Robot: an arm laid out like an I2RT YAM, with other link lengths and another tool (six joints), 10 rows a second.
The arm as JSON. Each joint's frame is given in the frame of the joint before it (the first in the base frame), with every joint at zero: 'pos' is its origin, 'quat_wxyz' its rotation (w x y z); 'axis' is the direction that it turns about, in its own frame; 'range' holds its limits. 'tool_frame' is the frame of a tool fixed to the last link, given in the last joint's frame.
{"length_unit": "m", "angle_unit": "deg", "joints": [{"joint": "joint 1", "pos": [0.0, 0.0, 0.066], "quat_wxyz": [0.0, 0.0, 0.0, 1.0], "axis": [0.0, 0.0, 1.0], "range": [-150.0, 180.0]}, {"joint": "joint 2", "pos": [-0.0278, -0.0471, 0.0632], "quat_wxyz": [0.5, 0.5, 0.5, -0.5], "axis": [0.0, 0.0, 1.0], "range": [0.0, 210.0]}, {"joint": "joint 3", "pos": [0.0, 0.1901, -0.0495], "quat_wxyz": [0.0, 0.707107, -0.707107, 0.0], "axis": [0.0, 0.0, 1.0], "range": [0.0, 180.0]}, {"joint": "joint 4", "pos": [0.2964, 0.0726, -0.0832], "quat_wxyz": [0.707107, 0.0, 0.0, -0.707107], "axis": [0.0, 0.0, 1.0], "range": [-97.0, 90.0]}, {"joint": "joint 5", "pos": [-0.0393, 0.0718, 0.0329], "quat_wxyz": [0.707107, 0.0, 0.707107, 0.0], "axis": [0.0, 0.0, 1.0], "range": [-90.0, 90.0]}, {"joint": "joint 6", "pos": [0.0, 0.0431, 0.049], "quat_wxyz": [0.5, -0.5, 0.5, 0.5], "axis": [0.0, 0.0, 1.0], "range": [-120.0, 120.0]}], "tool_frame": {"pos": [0.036, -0.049, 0.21], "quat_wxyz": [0.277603, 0.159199, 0.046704, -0.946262]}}
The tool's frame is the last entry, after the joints.
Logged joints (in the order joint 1, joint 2, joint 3, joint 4, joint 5, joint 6), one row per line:
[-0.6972 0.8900 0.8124 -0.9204 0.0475 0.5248]
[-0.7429 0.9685 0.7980 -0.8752 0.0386 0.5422]
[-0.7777 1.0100 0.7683 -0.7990 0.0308 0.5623]
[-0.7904 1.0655 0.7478 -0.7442 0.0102 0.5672]
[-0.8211 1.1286 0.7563 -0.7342 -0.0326 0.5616]
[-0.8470 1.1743 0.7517 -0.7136 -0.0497 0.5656]
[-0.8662 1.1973 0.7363 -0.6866 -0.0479 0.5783]
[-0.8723 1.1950 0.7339 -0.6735 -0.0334 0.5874]
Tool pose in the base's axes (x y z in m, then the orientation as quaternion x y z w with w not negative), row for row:
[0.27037 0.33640 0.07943 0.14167 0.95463 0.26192 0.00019]
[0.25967 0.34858 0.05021 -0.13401 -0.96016 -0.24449 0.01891]
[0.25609 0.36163 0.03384 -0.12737 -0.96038 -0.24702 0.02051]
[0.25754 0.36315 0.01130 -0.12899 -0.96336 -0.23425 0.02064]
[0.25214 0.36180 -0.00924 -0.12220 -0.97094 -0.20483 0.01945]
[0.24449 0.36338 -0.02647 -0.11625 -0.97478 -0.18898 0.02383]
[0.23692 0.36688 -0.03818 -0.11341 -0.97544 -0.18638 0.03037]
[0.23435 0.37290 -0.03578 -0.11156 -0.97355 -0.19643 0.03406]
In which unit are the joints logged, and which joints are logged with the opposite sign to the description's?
The joints are logged in radians. Opposite sign: joint 1, joint 5.
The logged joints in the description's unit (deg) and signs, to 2 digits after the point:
[39.95 50.99 46.55 -52.74 -2.72 30.07]
[42.57 55.49 45.72 -50.15 -2.21 31.07]
[44.56 57.87 44.02 -45.78 -1.76 32.22]
[45.29 61.05 42.85 -42.64 -0.58 32.50]
[47.05 64.66 43.33 -42.07 1.87 32.18]
[48.53 67.28 43.07 -40.89 2.85 32.41]
[49.63 68.60 42.19 -39.34 2.74 33.13]
[49.98 68.47 42.05 -38.59 1.91 33.66]

